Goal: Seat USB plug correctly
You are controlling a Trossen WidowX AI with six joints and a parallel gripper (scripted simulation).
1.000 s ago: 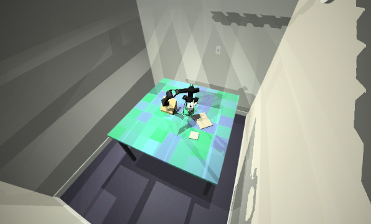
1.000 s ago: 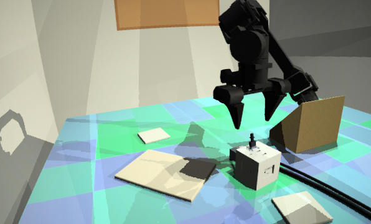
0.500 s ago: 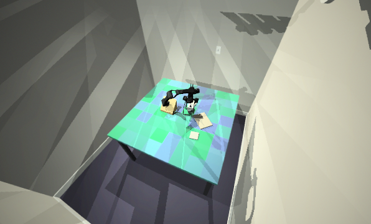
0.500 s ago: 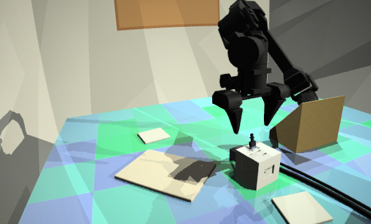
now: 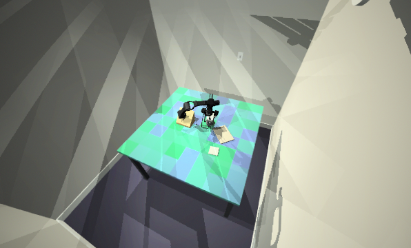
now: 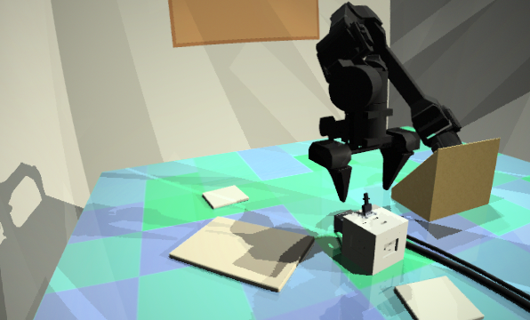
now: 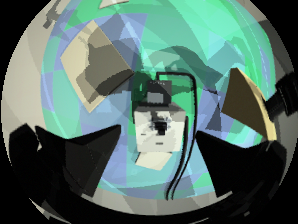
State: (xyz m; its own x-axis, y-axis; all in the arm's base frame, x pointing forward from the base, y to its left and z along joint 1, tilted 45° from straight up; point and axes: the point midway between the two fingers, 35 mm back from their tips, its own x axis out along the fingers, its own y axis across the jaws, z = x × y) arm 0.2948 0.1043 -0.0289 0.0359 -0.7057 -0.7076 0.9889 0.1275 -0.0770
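Right now my gripper tip is 20 mm above the small dark USB plug. Also, from my gripper tip: USB socket 10 mm to the left, 40 mm below; large cream board 200 mm ahead, 80 mm to the right, 110 mm below.
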